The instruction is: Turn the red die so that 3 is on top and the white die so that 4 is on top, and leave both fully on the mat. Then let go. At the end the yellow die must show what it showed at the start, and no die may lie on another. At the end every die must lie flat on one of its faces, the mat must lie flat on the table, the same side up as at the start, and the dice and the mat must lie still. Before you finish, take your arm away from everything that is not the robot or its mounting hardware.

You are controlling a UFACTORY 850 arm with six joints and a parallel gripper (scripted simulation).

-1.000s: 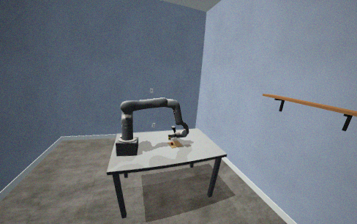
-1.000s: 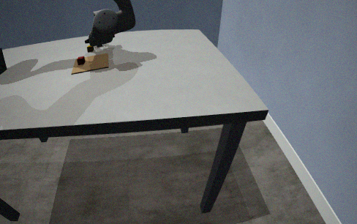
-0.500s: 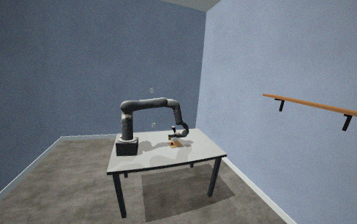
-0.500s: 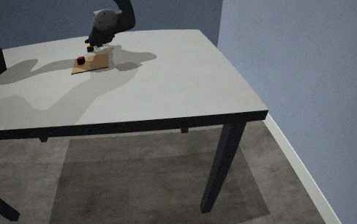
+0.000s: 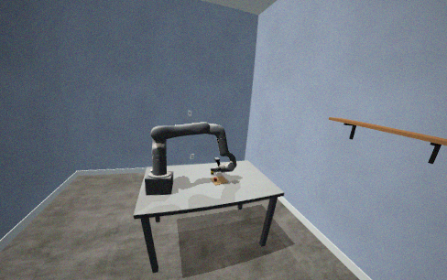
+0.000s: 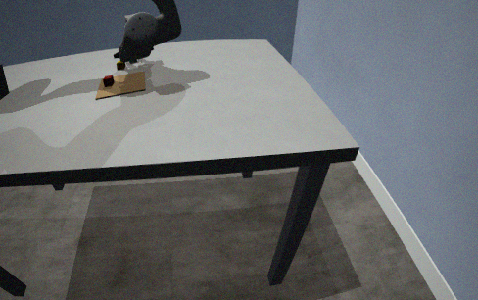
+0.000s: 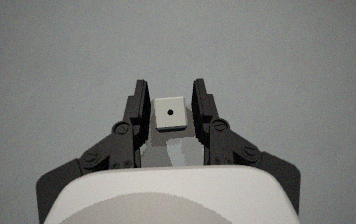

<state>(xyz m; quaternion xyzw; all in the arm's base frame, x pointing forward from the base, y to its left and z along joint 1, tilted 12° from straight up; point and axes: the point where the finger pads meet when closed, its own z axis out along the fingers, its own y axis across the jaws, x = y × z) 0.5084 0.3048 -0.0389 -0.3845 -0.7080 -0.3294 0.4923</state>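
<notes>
The white die lies 1 cm below my hand. From my hand the other things lie so: tan mat 3 cm ahead, 19 cm to the right, 2 cm below; then red die 20 cm to the right, 1 cm below; then yellow die 2 cm behind, 6 cm to the right, 1 cm below.
</notes>
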